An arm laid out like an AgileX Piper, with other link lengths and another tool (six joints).
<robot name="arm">
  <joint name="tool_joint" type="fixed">
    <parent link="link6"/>
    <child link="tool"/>
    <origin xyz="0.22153 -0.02 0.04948" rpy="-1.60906 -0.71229 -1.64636"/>
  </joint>
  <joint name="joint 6" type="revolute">
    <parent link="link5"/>
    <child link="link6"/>
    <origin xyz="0.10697 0 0.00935" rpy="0 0 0"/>
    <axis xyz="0.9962 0 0.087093"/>
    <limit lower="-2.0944" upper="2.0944"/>
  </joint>
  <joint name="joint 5" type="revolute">
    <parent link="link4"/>
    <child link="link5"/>
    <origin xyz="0 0 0" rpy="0 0 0"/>
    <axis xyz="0 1 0"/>
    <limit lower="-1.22" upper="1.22"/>
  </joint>
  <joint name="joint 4" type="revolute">
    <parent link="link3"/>
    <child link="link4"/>
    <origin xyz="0.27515 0 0.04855" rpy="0 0 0"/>
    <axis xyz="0.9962 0 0.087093"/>
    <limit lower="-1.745" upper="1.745"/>
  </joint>
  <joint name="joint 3" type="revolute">
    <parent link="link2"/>
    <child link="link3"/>
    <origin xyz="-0.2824 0 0.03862" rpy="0 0 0"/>
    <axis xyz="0 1 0"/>
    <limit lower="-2.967" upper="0"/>
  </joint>
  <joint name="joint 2" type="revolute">
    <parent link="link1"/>
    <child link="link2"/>
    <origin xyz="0 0 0" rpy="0 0 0"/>
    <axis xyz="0 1 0"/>
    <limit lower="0" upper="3.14"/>
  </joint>
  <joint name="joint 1" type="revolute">
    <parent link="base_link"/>
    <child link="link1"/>
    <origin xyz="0 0 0.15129" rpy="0 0 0"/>
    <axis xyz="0 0 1"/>
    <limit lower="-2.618" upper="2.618"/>
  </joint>
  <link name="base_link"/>
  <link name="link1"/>
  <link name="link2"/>
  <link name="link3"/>
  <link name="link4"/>
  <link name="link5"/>
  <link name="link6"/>
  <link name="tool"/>
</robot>
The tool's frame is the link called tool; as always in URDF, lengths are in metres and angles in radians.
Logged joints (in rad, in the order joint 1, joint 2, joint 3, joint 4, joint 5, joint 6), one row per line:
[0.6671 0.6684 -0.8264 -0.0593 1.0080 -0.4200]
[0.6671 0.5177 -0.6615 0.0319 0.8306 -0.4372]
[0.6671 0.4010 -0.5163 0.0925 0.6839 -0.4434]
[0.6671 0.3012 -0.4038 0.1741 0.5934 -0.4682]
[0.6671 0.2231 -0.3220 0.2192 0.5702 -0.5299]
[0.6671 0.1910 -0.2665 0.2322 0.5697 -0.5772]
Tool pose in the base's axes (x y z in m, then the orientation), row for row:
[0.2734 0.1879 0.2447 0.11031 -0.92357 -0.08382 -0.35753]
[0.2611 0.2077 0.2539 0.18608 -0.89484 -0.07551 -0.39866]
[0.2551 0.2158 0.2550 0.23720 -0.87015 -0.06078 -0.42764]
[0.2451 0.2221 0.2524 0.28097 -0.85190 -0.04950 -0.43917]
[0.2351 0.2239 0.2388 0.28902 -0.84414 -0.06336 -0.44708]
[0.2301 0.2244 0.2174 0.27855 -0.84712 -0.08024 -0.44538]
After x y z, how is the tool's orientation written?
As a quaternion, w x y z.
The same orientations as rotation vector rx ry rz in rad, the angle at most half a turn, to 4 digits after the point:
[-2.7139 -0.2463 -1.0506]
[-2.5203 -0.2127 -1.1228]
[-2.3850 -0.1666 -1.1721]
[-2.2830 -0.1327 -1.1770]
[-2.2531 -0.1691 -1.1933]
[-2.2730 -0.2153 -1.1951]

